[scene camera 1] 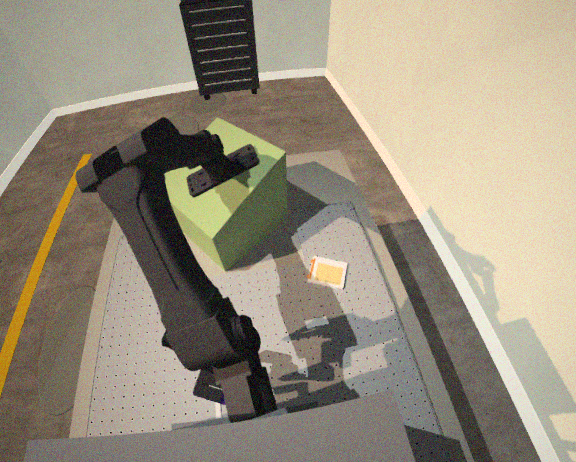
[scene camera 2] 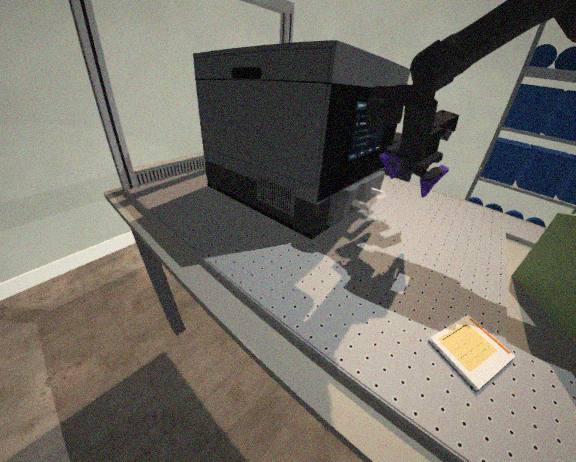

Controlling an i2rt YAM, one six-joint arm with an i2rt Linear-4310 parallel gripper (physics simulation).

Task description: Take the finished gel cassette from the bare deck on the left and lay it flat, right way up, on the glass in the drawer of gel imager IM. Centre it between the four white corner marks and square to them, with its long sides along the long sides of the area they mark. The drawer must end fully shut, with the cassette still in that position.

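Frame: origin at the arm's base, x left, y ahead, z down, level; millimetres.
Seen in the pictures: gripper, fingertip midpoint: (scene camera 2: pixel 407 186); arm's base, origin of the base link: (scene camera 1: pixel 222 171).
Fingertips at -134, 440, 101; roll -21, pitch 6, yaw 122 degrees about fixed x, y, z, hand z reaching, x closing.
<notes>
Pixels of each thing's top centre, then the offset from my fingertips to it, as dx, dy, dz. "spot": a spot on its surface instead. Level surfaces: height alone.
- gel cassette, middle of its top: (scene camera 2: pixel 473 346) (scene camera 1: pixel 327 271) +323, -161, +91
- perforated deck, its level: dz +98
- pale handle, surface spot: (scene camera 2: pixel 378 191) spot: -25, +68, +41
The gel cassette (scene camera 1: pixel 329 273) (scene camera 2: pixel 467 347), white with a yellow gel area and an orange strip along one edge, lies flat on the perforated deck (scene camera 1: pixel 130 350) (scene camera 2: pixel 270 272). The dark gel imager (scene camera 1: pixel 225 435) (scene camera 2: pixel 265 120) stands on the deck. Its low drawer front (scene camera 2: pixel 352 197) appears close against the body, with a pale handle (scene camera 2: pixel 378 191); the glass and corner marks do not show. My gripper (scene camera 2: pixel 412 175) is open and empty, its purple fingertips pointing down near the drawer front, well away from the cassette. In scene camera 1 the arm mostly hides the gripper.
A large green block (scene camera 1: pixel 257 215) (scene camera 2: pixel 550 270) stands beyond the cassette. An upright frame (scene camera 2: pixel 102 90) stands behind the imager. A shelf rack (scene camera 2: pixel 550 74) with blue items and a dark slotted cabinet (scene camera 1: pixel 220 31) are in the background. The arm (scene camera 1: pixel 160 245) (scene camera 2: pixel 480 35) reaches over the deck.
</notes>
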